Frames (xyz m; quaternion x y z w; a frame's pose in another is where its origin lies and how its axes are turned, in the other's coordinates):
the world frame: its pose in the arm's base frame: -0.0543 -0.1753 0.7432 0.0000 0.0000 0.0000 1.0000
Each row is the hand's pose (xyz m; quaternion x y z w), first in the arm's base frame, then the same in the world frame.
Working: the arm's base frame: its pose in the world frame: 0.0543 0.1753 -0.7432 0.0000 0.0000 0.0000 1.0000

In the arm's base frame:
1: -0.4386 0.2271 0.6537 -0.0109 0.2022 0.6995 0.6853
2: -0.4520 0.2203 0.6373 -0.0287 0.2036 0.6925 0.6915
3: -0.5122 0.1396 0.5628 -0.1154 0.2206 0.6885 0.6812
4: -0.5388 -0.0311 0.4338 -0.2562 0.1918 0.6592 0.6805
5: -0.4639 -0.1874 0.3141 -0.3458 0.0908 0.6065 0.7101
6: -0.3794 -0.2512 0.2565 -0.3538 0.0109 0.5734 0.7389
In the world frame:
1: -0.3843 0.4024 -0.0895 -0.0109 0.2022 0.6995 0.6853
2: -0.3977 0.3956 -0.1059 -0.0287 0.2036 0.6925 0.6915
3: -0.4579 0.3149 -0.1804 -0.1154 0.2206 0.6885 0.6812
4: -0.4845 0.1442 -0.3094 -0.2562 0.1918 0.6592 0.6805
5: -0.4096 -0.0121 -0.4291 -0.3458 0.0908 0.6065 0.7101
6: -0.3251 -0.0759 -0.4867 -0.3538 0.0109 0.5734 0.7389

